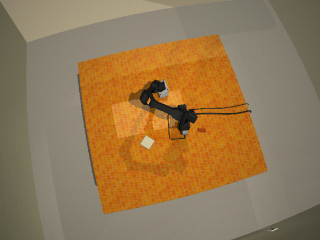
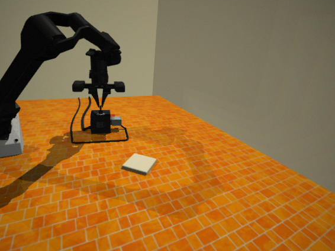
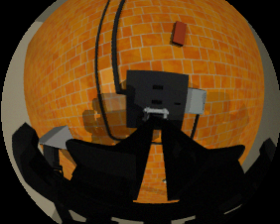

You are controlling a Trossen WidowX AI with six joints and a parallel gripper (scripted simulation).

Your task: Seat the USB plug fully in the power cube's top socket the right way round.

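Now: gripper tip 20 mm above the USB plug. Round my gripper tip: flat white pad 280 mm to the right, 100 mm below, 80 mm ahead.
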